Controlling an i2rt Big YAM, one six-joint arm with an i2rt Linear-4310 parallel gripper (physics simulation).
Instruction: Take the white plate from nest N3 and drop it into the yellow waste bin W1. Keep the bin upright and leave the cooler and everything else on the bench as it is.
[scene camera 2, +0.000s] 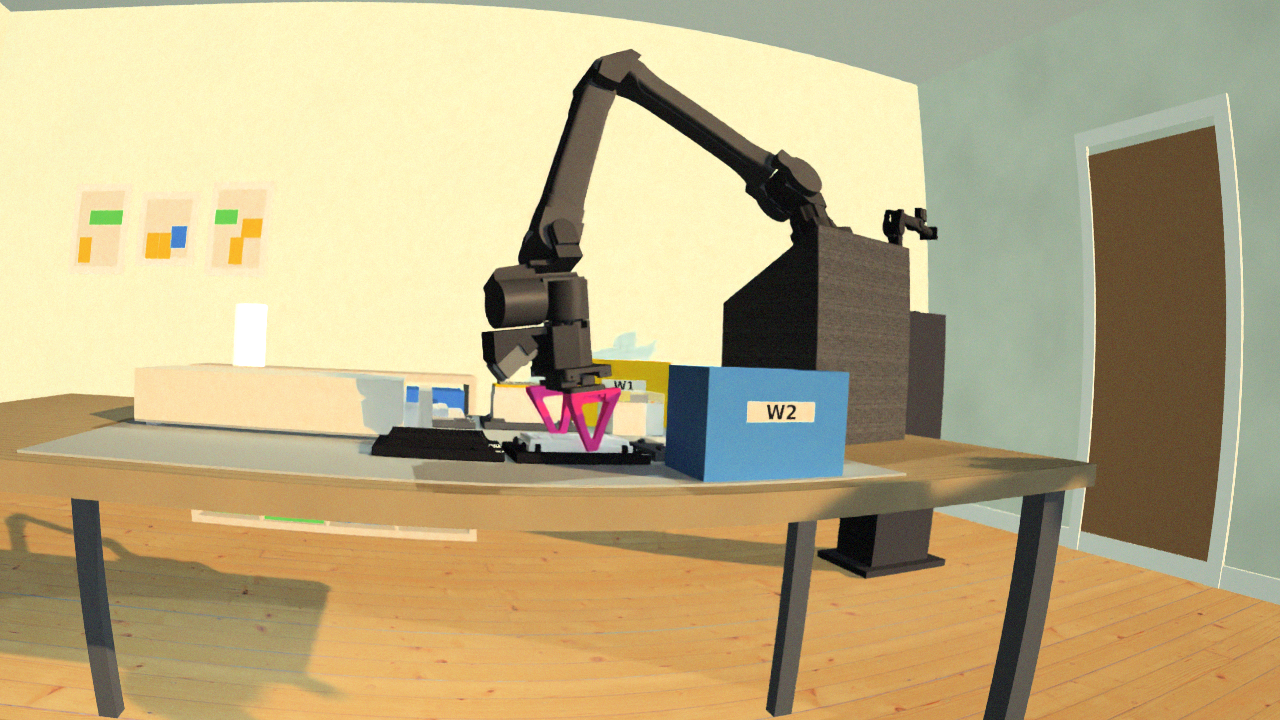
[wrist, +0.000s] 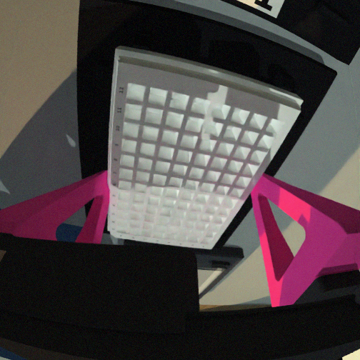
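Seen in the pictures: gripper, fingertip midpoint: (scene camera 2: 575, 446); arm's base at its link origin: (scene camera 2: 822, 253).
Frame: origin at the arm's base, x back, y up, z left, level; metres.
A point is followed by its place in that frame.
The white plate (scene camera 2: 546, 441) @[z 0.240, x -0.491, y -0.291 m] (wrist: 185, 165), a gridded well plate, lies in a black nest (scene camera 2: 581, 457) @[z 0.261, x -0.453, y -0.306 m] (wrist: 92, 100); no N3 label can be read on it. My gripper (scene camera 2: 575, 441) @[z 0.199, x -0.448, y -0.300 m] (wrist: 180, 178) points down with its pink fingers shut on the plate's two long sides. The plate sits level and low at the nest; any gap beneath it is hidden. The yellow bin W1 (scene camera 2: 651, 372) @[z -0.251, x -0.218, y -0.215 m] stands upright behind the gripper, partly hidden by the blue bin. I cannot tell which object is the cooler.
The blue bin W2 (scene camera 2: 760, 438) @[z 0.391, x -0.287, y -0.269 m] stands close to the right of the nest. A low black nest (scene camera 2: 438, 444) @[z 0.239, x -0.623, y -0.299 m] lies to the left. A long cream housing (scene camera 2: 259, 398) @[z 0.105, x -0.891, y -0.266 m] stands at the back left. Pale boxes stand behind the gripper. The arm's dark pedestal (scene camera 2: 859, 340) @[z 0.052, x 0.048, y -0.146 m] rises behind W2.
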